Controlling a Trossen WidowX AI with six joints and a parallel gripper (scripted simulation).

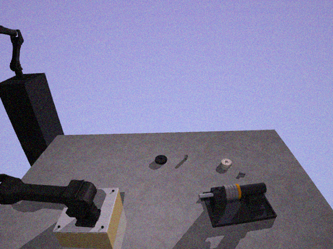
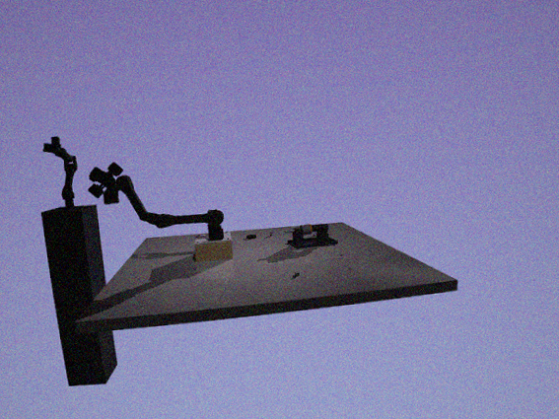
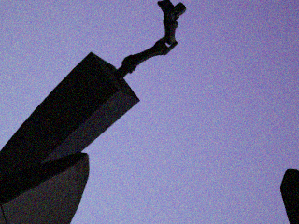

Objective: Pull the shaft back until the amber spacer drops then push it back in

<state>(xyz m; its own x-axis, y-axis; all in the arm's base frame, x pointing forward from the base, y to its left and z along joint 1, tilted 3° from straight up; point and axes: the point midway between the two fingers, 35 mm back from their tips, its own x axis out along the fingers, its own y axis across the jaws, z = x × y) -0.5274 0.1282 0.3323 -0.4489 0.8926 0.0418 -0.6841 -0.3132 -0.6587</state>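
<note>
My gripper tip is 101 cm short of the grey spacer and 33 cm above it. Also, from my gripper tip: amber spacer (104 cm ahead, 33 cm below, 1 cm to the left); grey shaft (101 cm ahead, 33 cm below); white ring (104 cm ahead, 40 cm below, 25 cm to the left).
</note>
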